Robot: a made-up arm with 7 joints. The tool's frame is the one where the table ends. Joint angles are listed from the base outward.
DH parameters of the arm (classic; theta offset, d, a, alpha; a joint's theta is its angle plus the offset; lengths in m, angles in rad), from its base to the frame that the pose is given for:
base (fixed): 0 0.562 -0.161 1.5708
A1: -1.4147 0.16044 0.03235 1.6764
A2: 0 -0.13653 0.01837 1.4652
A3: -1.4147 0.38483 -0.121 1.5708
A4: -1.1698 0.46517 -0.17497 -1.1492
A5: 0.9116 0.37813 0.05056 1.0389
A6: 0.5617 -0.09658 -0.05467 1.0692
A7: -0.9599 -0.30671 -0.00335 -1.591
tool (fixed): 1.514 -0.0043 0 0
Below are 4 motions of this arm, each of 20 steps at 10 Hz.
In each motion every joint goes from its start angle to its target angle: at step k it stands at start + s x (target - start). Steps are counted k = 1, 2, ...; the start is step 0. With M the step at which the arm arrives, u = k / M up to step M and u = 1 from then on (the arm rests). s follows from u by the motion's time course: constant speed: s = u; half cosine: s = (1 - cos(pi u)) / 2; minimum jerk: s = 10 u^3 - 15 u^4 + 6 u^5.
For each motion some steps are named. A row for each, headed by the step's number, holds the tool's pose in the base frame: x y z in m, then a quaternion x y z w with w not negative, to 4 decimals.
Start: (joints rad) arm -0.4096 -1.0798 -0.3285 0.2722 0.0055 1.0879 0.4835
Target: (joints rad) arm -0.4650 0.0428 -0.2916 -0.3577 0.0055 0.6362 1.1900
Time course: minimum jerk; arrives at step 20
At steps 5, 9, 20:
5: -0.2091 -0.1118 1.5329 0.2639 -0.3436 0.8708 0.2322
9: -0.0548 0.2258 1.4905 0.3054 -0.2358 0.8370 0.3881
20: 0.1574 0.7407 1.0176 0.1471 -0.0178 0.7218 0.6761

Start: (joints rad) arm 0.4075 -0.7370 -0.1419 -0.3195 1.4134 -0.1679 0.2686
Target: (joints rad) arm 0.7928 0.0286 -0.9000 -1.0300 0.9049 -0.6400 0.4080
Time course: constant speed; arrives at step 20
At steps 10, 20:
10: -0.8070 0.1964 1.4047 0.4063 -0.0886 0.8789 0.2337
20: -0.8157 0.4084 1.0615 0.3203 -0.3062 0.7713 0.4568

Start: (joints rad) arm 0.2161 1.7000 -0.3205 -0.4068 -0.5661 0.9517 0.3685
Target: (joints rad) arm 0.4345 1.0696 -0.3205 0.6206 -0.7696 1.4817 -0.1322
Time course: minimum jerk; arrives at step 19
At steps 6, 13, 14, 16, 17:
6: 0.2192 0.2567 -0.2290 -0.3839 0.6908 0.2107 0.5754
13: -0.0737 0.4603 -0.0341 -0.3287 0.8165 0.3472 0.3237
14: -0.1051 0.4681 -0.0045 -0.3358 0.8224 0.3549 0.2915
16: -0.1452 0.4737 0.0354 -0.3488 0.8278 0.3622 0.2487
17: -0.1545 0.4743 0.0451 -0.3525 0.8287 0.3635 0.2385

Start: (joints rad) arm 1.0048 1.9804 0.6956 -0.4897 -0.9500 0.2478 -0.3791
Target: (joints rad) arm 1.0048 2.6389 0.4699 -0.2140 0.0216 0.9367 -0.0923
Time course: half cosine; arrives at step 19
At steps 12, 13, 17, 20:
12: 0.8170 -0.7008 0.5710 0.2104 0.2245 -0.4348 0.8464
13: 0.8162 -0.7115 0.5503 0.2020 0.2518 -0.4027 0.8565
17: 0.7983 -0.7391 0.4972 0.1784 0.3216 -0.3097 0.8768
20: 0.7942 -0.7428 0.4905 0.1752 0.3303 -0.2966 0.8788

